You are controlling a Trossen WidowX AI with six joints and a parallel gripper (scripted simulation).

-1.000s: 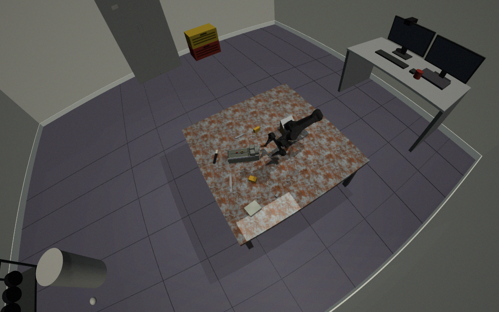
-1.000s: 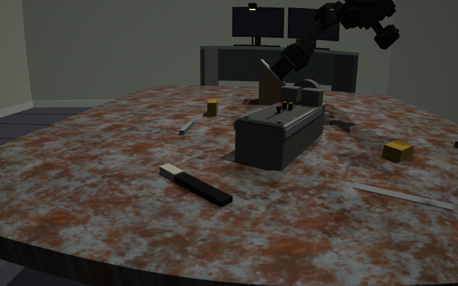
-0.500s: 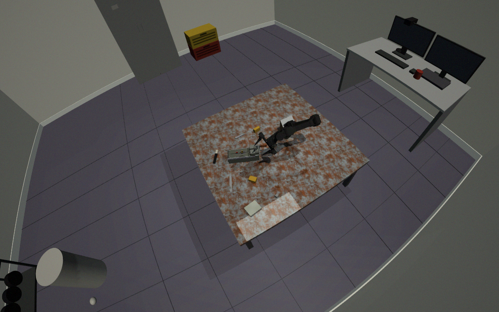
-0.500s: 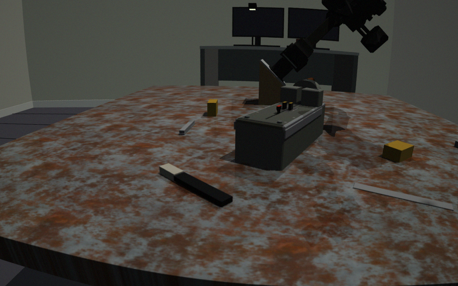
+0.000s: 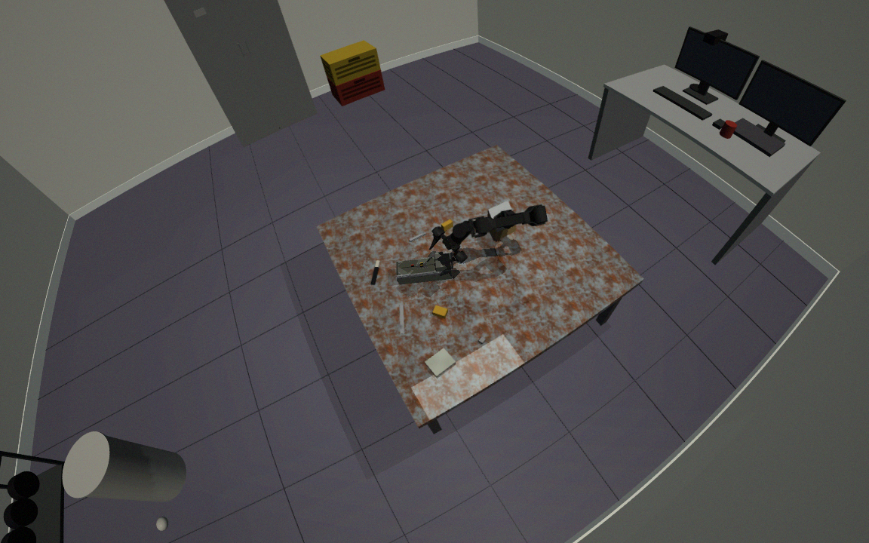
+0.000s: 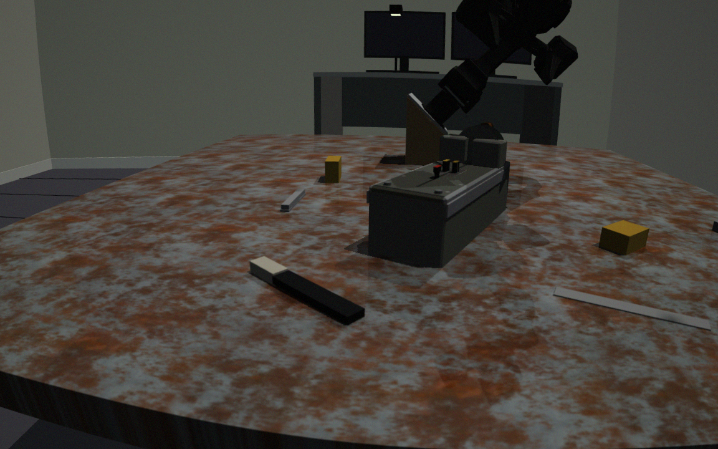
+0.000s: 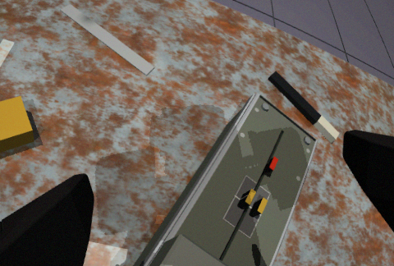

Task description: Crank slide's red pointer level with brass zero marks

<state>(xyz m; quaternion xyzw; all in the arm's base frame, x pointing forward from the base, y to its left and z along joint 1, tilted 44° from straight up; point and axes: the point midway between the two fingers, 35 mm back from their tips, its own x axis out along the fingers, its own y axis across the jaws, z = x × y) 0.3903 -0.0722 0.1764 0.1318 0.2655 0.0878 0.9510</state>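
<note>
The brown crank handle is 13 cm behind my gripper tip, 2 cm to the right of it and 10 cm below it. The rest, counted from my gripper tip: red pointer: 7 cm ahead, 12 cm to the right, 13 cm below; small grey bar: 7 cm behind, 32 cm to the right, 21 cm below; grey strip: 26 cm ahead, 5 cm to the left, 22 cm below.
</note>
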